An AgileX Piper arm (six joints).
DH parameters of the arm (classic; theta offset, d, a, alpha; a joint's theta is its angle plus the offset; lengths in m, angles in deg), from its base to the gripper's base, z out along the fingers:
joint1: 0 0.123 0 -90
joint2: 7.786 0 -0.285 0
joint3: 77.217 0 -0.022 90
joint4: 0 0.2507 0 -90
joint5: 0 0 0 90
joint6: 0 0.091 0 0
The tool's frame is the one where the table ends.
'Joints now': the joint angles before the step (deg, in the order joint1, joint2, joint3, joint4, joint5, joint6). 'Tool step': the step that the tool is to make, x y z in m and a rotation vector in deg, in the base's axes. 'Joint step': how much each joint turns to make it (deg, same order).
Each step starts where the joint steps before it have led.
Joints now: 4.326 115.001 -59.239 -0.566 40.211 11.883
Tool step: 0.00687 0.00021 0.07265 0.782 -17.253 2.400
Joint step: 0.000 -12.312 -0.001 -0.407 -4.969 -2.076
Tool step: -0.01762 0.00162 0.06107 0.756 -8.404 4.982
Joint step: -0.001 -10.927 0.001 3.090 2.528 -7.090
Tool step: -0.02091 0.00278 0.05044 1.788 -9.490 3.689
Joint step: 0.000 -9.322 0.000 4.482 0.012 -6.237
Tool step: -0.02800 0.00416 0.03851 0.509 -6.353 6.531
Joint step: 0.000 -8.106 0.000 5.769 2.752 -9.454
